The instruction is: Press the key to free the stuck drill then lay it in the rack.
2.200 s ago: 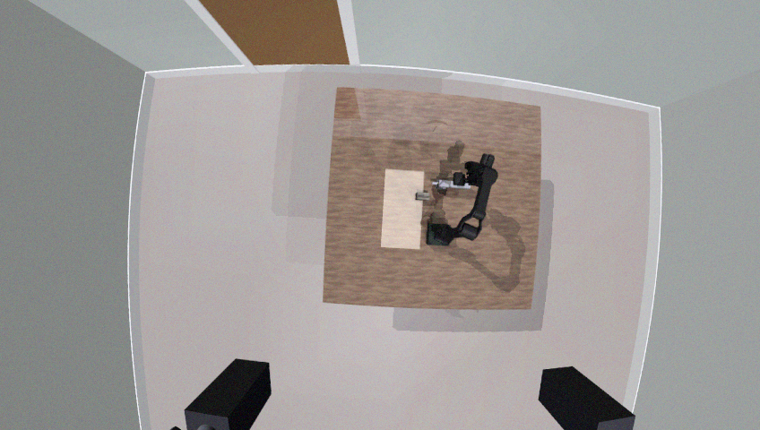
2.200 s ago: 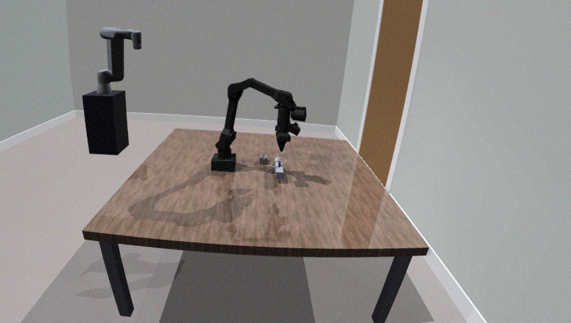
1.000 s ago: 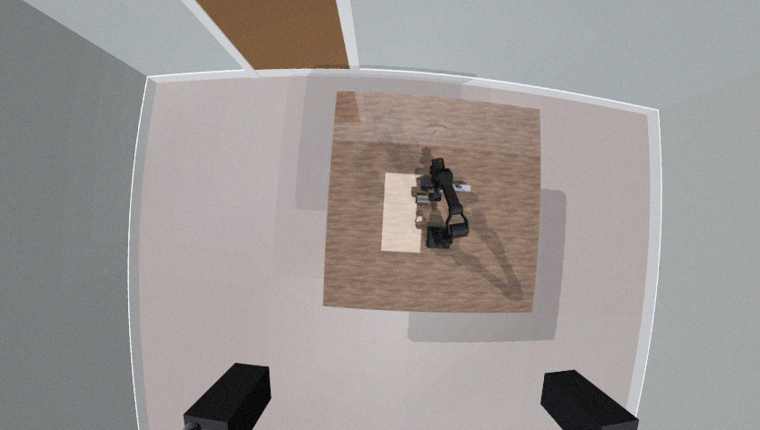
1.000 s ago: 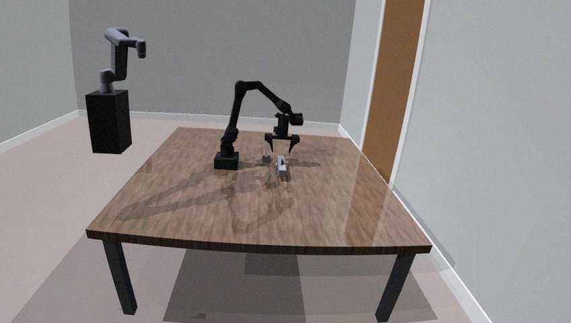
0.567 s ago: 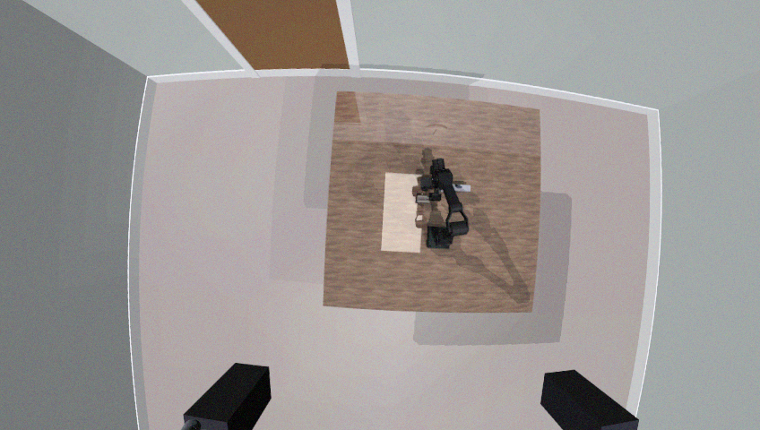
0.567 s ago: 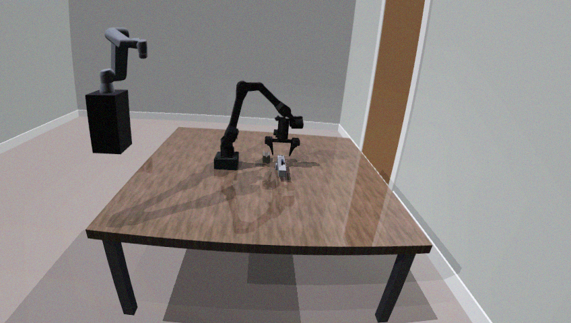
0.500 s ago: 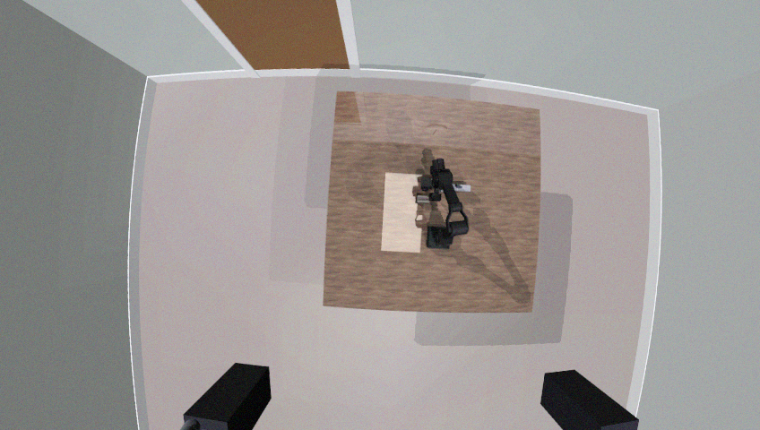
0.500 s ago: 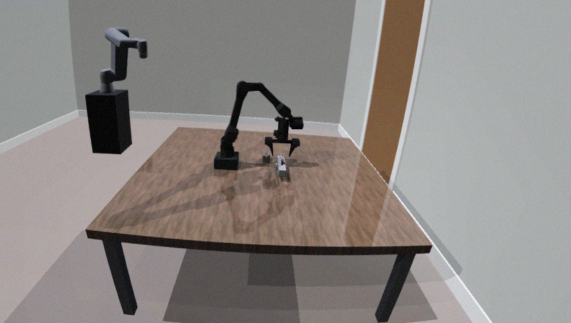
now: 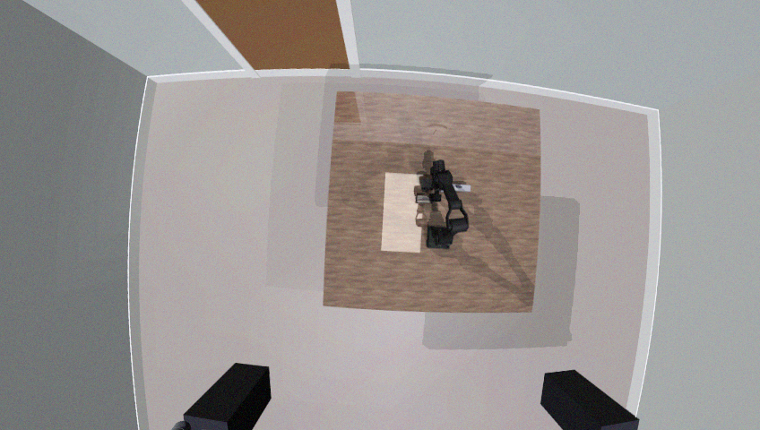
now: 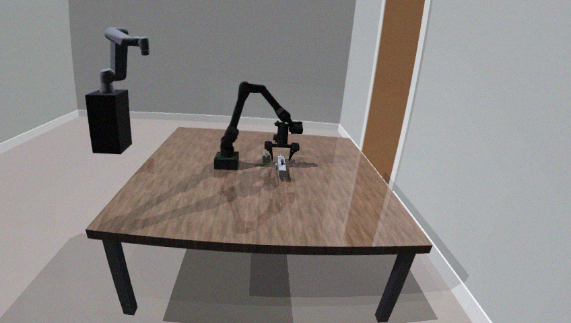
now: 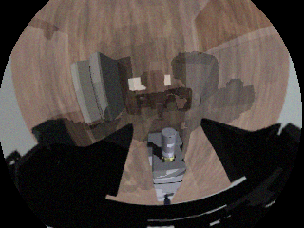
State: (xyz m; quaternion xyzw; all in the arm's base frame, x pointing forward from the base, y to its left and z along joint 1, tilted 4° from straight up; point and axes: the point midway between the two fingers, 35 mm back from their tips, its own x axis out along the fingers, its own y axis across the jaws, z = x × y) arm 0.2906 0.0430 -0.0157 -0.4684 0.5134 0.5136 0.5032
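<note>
My gripper tip is 10 mm past the drill, 60 mm to the left of it and 20 mm below it. The rest, counted from my gripper tip: grey slatted rack 80 mm behind, 50 mm to the left, 10 mm below.
</note>
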